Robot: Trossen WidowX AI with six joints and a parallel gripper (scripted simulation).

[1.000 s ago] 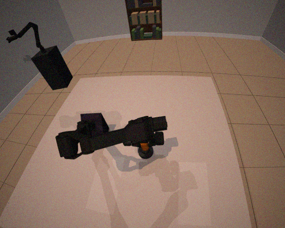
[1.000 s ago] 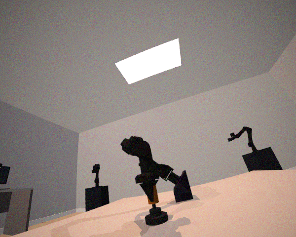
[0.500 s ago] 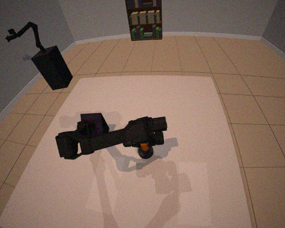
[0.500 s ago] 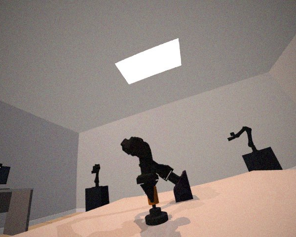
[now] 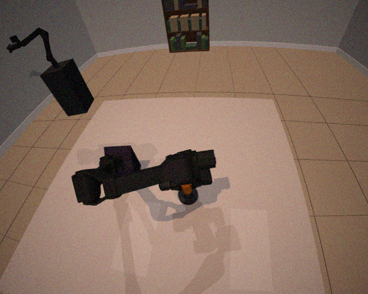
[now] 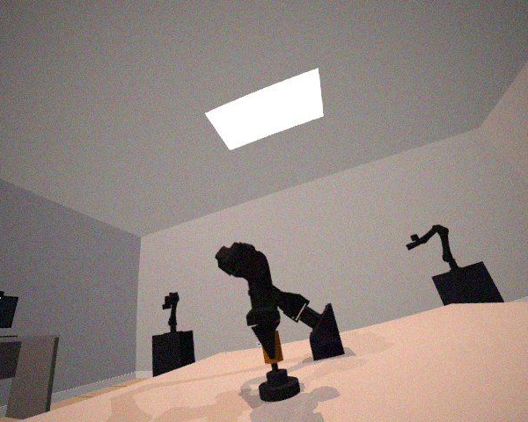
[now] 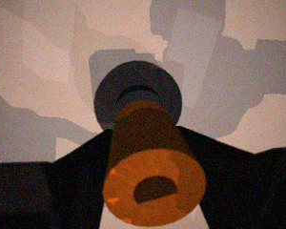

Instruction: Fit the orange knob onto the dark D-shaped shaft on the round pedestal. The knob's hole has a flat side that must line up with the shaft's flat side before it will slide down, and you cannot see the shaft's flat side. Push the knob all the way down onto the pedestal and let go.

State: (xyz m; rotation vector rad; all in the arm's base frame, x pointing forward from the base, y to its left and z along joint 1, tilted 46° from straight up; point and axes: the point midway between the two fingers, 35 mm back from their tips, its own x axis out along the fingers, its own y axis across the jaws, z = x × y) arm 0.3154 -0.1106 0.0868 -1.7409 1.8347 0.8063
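Now: gripper tip 20 mm below the orange knob. The rest, counted from my gripper tip: round pedestal (40 mm below).
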